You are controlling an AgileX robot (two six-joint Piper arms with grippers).
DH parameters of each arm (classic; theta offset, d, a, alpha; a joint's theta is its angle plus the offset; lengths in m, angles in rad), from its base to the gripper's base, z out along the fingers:
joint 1: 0 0.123 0 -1.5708
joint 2: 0.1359 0 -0.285 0
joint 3: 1.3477 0 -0.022 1.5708
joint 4: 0 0.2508 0 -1.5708
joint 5: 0 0 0.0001 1.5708
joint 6: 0 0.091 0 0
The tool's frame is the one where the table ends.
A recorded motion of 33 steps. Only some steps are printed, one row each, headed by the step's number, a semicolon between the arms.
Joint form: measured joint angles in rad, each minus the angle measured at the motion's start. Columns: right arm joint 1, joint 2, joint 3, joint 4, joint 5, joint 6; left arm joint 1, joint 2, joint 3, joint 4, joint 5, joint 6.
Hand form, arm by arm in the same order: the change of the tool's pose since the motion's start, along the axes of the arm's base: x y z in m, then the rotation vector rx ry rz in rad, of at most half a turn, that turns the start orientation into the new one. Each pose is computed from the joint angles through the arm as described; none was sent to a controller.
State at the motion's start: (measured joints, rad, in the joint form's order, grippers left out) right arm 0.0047 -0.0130 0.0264 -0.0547 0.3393 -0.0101; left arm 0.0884 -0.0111 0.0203 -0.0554 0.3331 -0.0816
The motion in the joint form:
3: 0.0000 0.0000 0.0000 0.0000 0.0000 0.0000; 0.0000 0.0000 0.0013 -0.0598 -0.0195 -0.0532
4: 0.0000 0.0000 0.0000 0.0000 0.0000 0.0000; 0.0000 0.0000 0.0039 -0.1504 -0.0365 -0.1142
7: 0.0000 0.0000 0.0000 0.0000 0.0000 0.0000; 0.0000 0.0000 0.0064 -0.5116 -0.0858 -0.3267
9: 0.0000 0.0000 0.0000 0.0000 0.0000 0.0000; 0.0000 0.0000 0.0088 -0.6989 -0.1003 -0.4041
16: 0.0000 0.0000 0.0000 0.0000 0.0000 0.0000; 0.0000 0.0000 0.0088 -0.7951 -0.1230 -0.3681
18: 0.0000 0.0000 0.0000 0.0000 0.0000 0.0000; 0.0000 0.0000 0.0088 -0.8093 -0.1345 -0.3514
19: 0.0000 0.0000 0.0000 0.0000 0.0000 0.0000; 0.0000 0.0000 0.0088 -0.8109 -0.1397 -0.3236
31: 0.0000 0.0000 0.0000 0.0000 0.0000 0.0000; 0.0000 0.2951 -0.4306 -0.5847 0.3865 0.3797
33: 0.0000 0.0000 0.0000 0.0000 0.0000 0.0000; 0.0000 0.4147 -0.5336 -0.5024 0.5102 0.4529
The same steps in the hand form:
3: 0.0000 0.0000 0.0000 0.0000 0.0000 0.0000; 0.0006 -0.0015 0.0014 -0.1094 -0.0265 0.0099
4: 0.0000 0.0000 0.0000 0.0000 0.0000 0.0000; 0.0012 -0.0037 0.0024 -0.2578 -0.0507 0.0201
7: 0.0000 0.0000 0.0000 0.0000 0.0000 0.0000; 0.0025 -0.0102 0.0089 -0.8231 -0.1207 0.0560
9: 0.0000 0.0000 0.0000 0.0000 0.0000 0.0000; 0.0028 -0.0126 0.0116 -1.0858 -0.1370 0.0688
16: 0.0000 0.0000 0.0000 0.0000 0.0000 0.0000; 0.0031 -0.0125 0.0144 -1.1461 -0.1635 0.0646
18: 0.0000 0.0000 0.0000 0.0000 0.0000 0.0000; 0.0032 -0.0118 0.0153 -1.1435 -0.1762 0.0645
19: 0.0000 0.0000 0.0000 0.0000 0.0000 0.0000; 0.0032 -0.0115 0.0156 -1.1175 -0.1824 0.0611
31: 0.0000 0.0000 0.0000 0.0000 0.0000 0.0000; 0.0067 -0.0338 0.1043 -0.2107 0.1412 -0.3414
33: 0.0000 0.0000 0.0000 0.0000 0.0000 0.0000; 0.0171 -0.0330 0.1183 -0.0782 0.2759 -0.4010

